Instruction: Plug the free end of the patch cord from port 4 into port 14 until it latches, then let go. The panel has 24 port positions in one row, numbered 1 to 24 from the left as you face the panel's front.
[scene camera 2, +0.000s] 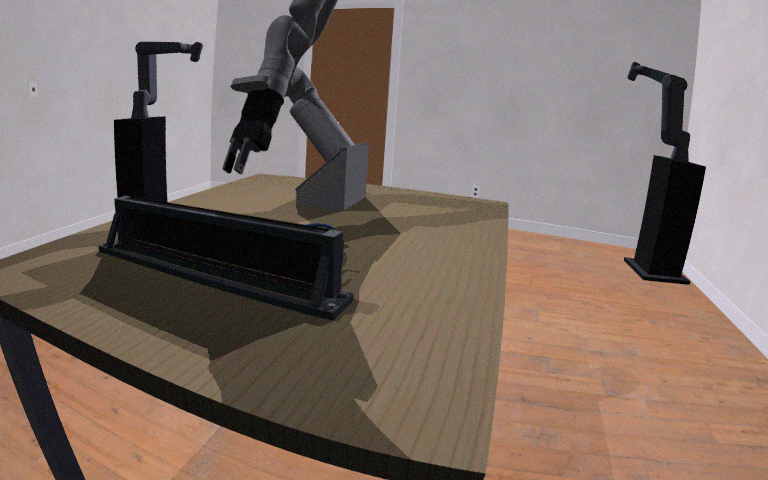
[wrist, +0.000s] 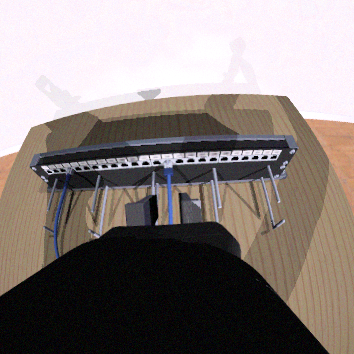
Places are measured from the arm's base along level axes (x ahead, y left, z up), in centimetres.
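Pixels of known places: gripper, fingertip midpoint: (scene camera 2: 232, 171) (wrist: 167, 204); arm's base at its link origin: (scene camera 2: 342, 156).
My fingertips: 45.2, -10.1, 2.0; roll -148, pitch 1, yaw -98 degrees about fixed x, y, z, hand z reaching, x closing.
Ahead of a thing's pixels: the offset from my fingertips to its top centre, as dx, dy, dz. "pt": to the spot under its first point. Level surfaces: height alone.
The dark panel {+9.1, +1.5, -4.6} (scene camera 2: 226, 217) (wrist: 240, 173) stands on the table, seen from behind in the scene view and from its front in the wrist view. One blue plug {+12.0, +16.4, -6.4} (wrist: 70, 171) sits at port 4 near the left end, its blue cord {pt +3.3, +18.9, -7.7} (scene camera 2: 320, 225) (wrist: 59, 210) hanging in a curve. The other blue plug {+9.4, -1.0, -6.1} (wrist: 168, 170) sits at the port row, at port 14 by count from the right, with cord running down from it. Its latch is too small to make out. My gripper (scene camera 2: 234, 168) (wrist: 167, 204) is partly open and empty, above and in front of the panel, apart from the plug.
Several thin grey rods (wrist: 216, 187) (wrist: 267, 200) stick out from the panel's front, on both sides of the plugged cord. The panel stands on the wooden table {dz -14.7} (scene camera 2: 436, 294) (wrist: 305, 165). Two dark pedestals (scene camera 2: 140, 158) (scene camera 2: 668, 220) with arms stand beyond the table.
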